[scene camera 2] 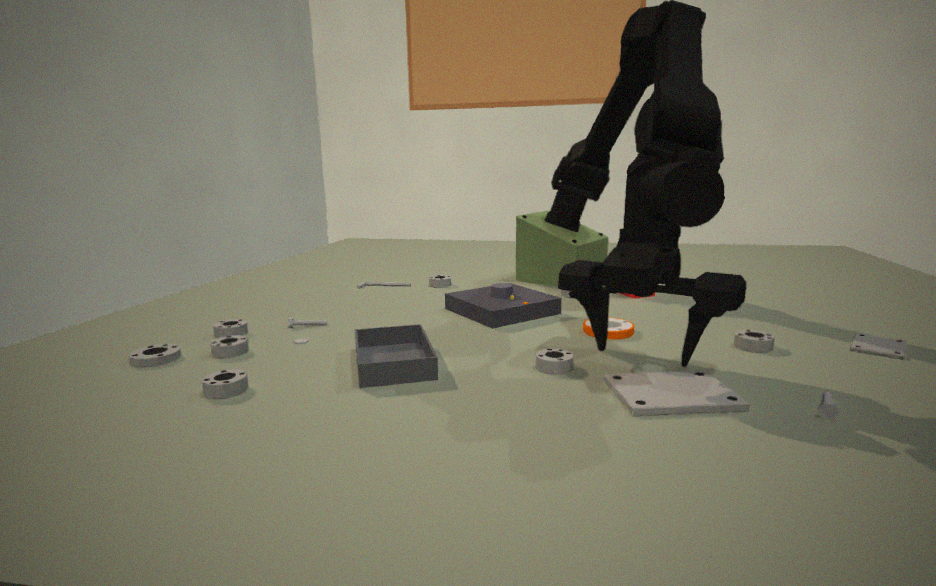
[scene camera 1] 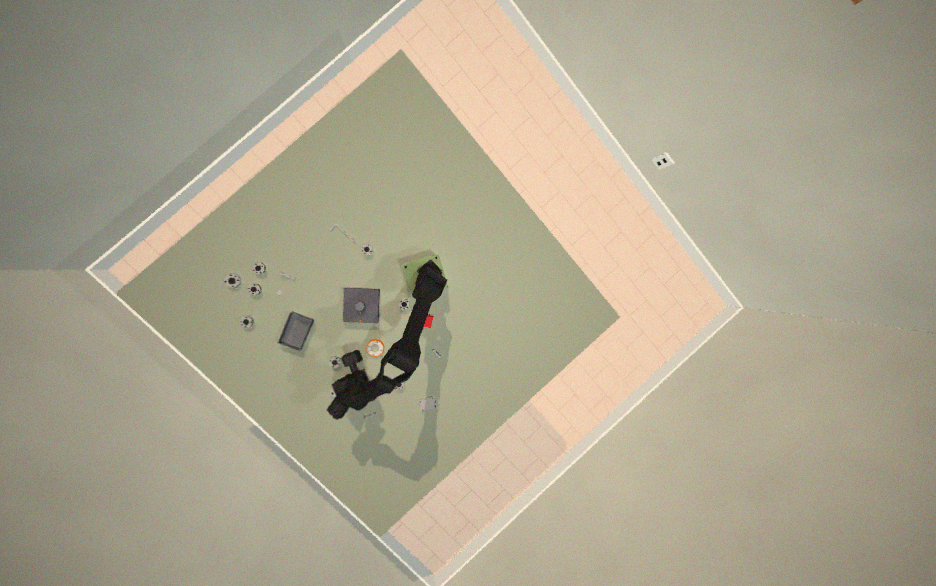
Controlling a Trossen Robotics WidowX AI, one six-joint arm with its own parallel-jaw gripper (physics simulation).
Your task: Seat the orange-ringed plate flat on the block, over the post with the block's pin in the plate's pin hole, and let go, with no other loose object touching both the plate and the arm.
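Places are measured from the arm's base along level axes (x ahead, y left, z up), in metres.
Pixels of known places: gripper, between the fingertips: (scene camera 2: 641, 357) (scene camera 1: 363, 370); arm's base, origin of its link: (scene camera 2: 562, 222) (scene camera 1: 429, 271).
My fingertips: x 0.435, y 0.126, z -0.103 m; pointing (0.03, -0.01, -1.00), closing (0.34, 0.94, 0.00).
Ahead of a thing's pixels: the offset from my fingertips to its top centre. "spot": to the spot under its first point.
The orange-ringed plate @[dx -0.090, dy -0.036, dz +0.011 m] (scene camera 1: 375, 340) (scene camera 2: 614, 334) lies flat on the green surface, apart from the block. The dark square block @[dx -0.160, dy -0.190, dz +0.040 m] (scene camera 1: 350, 296) (scene camera 2: 476, 298) stands beyond it in scene camera 2, with a round post @[spot: dx -0.161, dy -0.194, dz +0.040 m] (scene camera 1: 359, 305) (scene camera 2: 502, 289) in its middle. Nothing sits over the post. A small yellow dot @[spot: dx -0.140, dy -0.173, dz +0.027 m] (scene camera 2: 511, 297) and an orange dot @[spot: dx -0.123, dy -0.150, dz +0.025 m] (scene camera 1: 360, 320) (scene camera 2: 524, 303) show on the block; I cannot tell which is the pin. My gripper (scene camera 2: 643, 356) is wide open and empty, fingers pointing down, nearer scene camera 2 than the orange-ringed plate. From above, its fingertips are hidden.
A pale flat plate @[dx +0.099, dy +0.021, dz +0.008 m] (scene camera 2: 676, 394) lies beneath the fingers. Grey rings @[dx +0.053, dy -0.093, dz +0.015 m] (scene camera 2: 554, 366) @[dx -0.065, dy +0.128, dz +0.015 m] (scene camera 2: 754, 346) lie on both sides, with several more at the left. A dark open tray @[dx +0.077, dy -0.269, dz +0.025 m] (scene camera 1: 281, 341) (scene camera 2: 398, 372) stands left. The arm's green base (scene camera 2: 549, 251) and a red object @[dx -0.304, dy +0.009, dz +0.040 m] (scene camera 1: 428, 321) are behind.
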